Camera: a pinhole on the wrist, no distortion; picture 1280 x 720 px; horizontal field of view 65.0 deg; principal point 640.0 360.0 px. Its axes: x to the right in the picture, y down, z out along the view. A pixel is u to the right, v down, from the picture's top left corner.
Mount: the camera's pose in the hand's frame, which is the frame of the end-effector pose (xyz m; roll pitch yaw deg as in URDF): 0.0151 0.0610 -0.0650 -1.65 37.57 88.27
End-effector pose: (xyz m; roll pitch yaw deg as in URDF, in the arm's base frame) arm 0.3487 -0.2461 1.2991 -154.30 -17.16 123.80
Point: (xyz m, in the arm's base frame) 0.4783 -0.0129 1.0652
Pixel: 931 254
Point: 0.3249 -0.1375 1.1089
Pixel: 242 219
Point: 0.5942 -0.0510 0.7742
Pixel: 830 607
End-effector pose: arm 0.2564 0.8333 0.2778 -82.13 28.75 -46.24
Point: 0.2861 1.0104 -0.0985
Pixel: 1173 142
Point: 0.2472 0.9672 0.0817
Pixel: 951 413
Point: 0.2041 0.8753 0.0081
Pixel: outside the picture
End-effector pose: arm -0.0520 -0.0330 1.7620 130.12 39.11 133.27
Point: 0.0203 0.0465 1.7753
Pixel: 74 478
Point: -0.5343 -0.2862 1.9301
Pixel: behind the camera
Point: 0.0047 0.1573 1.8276
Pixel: 828 238
